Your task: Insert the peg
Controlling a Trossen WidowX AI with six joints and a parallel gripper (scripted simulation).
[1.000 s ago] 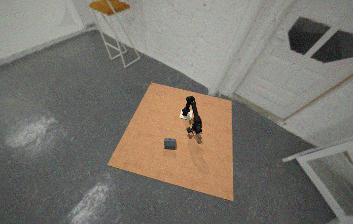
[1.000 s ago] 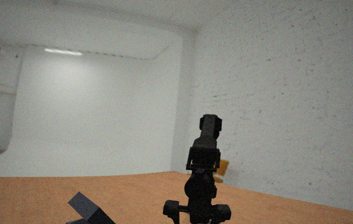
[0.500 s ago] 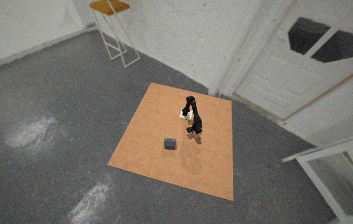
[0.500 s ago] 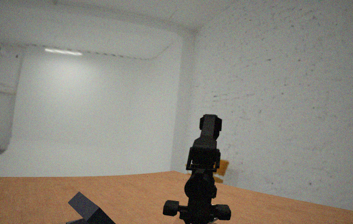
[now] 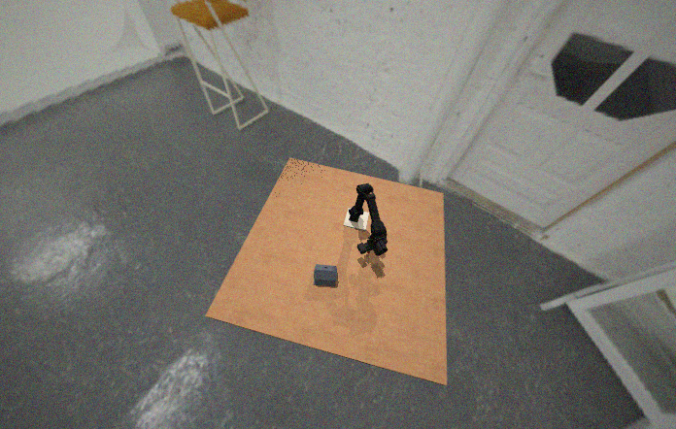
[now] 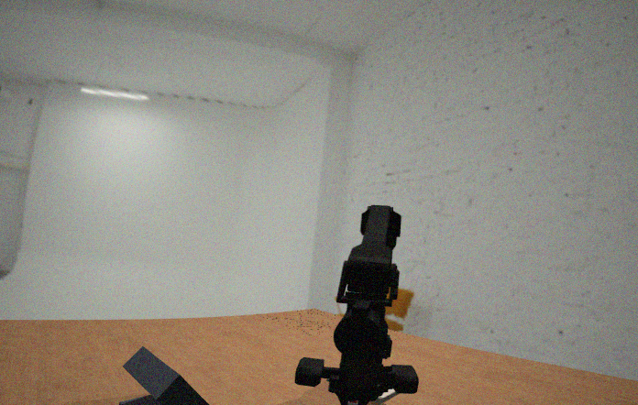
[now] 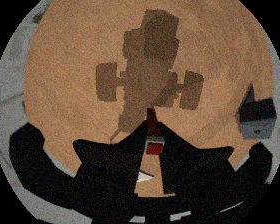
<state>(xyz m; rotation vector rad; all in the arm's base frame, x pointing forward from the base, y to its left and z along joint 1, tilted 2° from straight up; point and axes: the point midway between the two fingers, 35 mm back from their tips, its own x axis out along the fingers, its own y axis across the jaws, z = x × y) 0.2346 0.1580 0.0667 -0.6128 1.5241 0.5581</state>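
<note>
Now: gripper tip 23 cm short of the grey sloped panel and 22 cm to the left of it. From my gripper tip the other things lie so: red peg (2 cm above).
</note>
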